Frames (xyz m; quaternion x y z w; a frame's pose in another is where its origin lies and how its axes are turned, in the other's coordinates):
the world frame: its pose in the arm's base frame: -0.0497 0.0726 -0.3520 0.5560 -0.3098 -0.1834 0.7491
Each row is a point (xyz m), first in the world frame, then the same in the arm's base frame.
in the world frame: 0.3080 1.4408 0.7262
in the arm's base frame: -0.4072 -0.1876 1.2300
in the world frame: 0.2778 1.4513 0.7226
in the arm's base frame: -0.4279 -0.1630 1.2314
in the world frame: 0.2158 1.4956 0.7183
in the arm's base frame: -0.4741 -0.1076 1.2563
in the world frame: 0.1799 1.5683 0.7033
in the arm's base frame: -0.4957 -0.0517 1.3130
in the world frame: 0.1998 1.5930 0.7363
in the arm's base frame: -0.5047 -0.0800 1.3478
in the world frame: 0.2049 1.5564 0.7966
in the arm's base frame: -0.5387 -0.1381 1.3259
